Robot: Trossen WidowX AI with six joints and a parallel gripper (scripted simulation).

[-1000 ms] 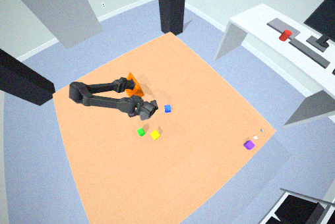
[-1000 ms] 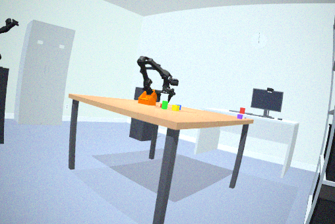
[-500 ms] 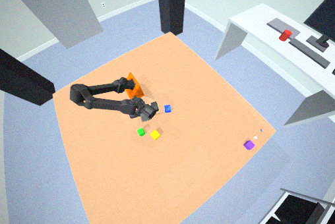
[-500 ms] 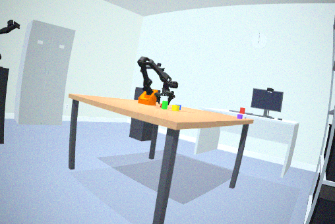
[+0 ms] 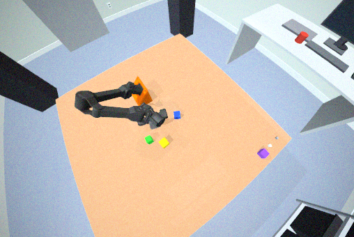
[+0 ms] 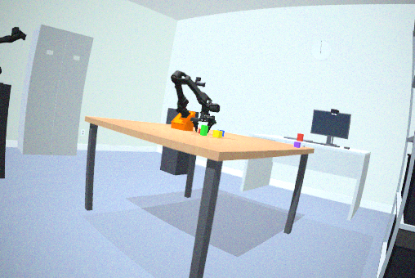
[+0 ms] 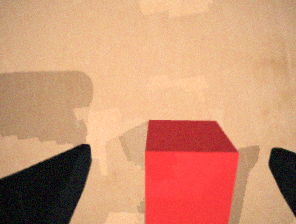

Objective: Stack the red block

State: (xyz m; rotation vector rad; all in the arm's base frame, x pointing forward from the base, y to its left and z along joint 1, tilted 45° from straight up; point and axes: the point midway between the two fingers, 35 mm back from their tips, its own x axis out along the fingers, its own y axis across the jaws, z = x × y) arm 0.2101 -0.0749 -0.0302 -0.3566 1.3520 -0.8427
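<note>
Right now the yellow block is 16 cm ahead of my gripper tip, 3 cm to the right of it and 2 cm above it. From my gripper tip the other things lie so: purple block 58 cm ahead, 42 cm to the left, 1 cm above; red block 1 cm above; blue block 14 cm to the left, 6 cm ahead, 1 cm above.
</note>
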